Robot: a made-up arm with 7 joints. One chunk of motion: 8 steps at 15 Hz.
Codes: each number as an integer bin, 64 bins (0 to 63) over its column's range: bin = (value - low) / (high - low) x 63, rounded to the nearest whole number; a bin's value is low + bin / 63 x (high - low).
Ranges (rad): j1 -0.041..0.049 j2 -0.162..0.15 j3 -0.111..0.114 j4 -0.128..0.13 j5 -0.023..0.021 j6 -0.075..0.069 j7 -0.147..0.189
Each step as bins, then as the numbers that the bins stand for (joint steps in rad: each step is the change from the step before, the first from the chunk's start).
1 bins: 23 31 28 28 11 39 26
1 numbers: -0.00814 -0.00848 -0.01100 -0.01333 -0.01532 0.01414 -0.00833
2 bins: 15 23 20 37 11 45 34
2 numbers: -0.01957 -0.04810 -0.03957 0.02352 -0.01532 0.02786 0.03433
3 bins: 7 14 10 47 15 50 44
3 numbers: -0.03100 -0.09267 -0.07529 0.06448 -0.01252 0.03929 0.08767
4 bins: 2 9 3 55 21 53 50
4 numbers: -0.03814 -0.11743 -0.10029 0.09724 -0.00833 0.04614 0.11967
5 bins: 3 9 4 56 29 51 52
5 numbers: -0.03671 -0.11743 -0.09671 0.10133 -0.00275 0.04157 0.13033
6 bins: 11 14 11 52 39 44 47
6 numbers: -0.02529 -0.09267 -0.07171 0.08495 0.00424 0.02557 0.10367
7 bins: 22 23 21 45 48 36 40
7 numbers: -0.00957 -0.04810 -0.03600 0.05629 0.01052 0.00729 0.06633
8 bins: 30 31 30 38 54 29 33
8 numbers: 0.00186 -0.00848 -0.00386 0.02762 0.01471 -0.00871 0.02900
